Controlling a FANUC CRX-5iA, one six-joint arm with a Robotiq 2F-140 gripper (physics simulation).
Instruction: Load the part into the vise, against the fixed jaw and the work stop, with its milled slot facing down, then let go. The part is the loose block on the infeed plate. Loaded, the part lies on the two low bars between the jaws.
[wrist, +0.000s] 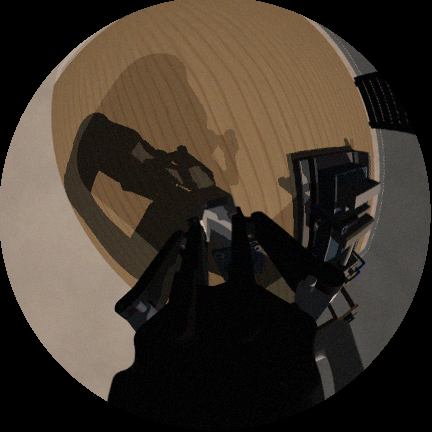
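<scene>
The part, a grey block with bright and dark faces, is between the fingertips of my gripper, which is shut on it. Which way its milled slot faces cannot be told. A dark blue plate with round holes, apparently the infeed plate, shows below and behind the part, partly hidden by the fingers. The vise is at the right of the wrist view, dark blue with light grey jaw blocks, apart from the gripper. Its two low bars and work stop cannot be made out clearly.
The wooden table top spans the view, with the arm's dark shadow on its left part. A black slatted object is at the upper right, beyond the table edge. A thin brown frame shows at the lower right.
</scene>
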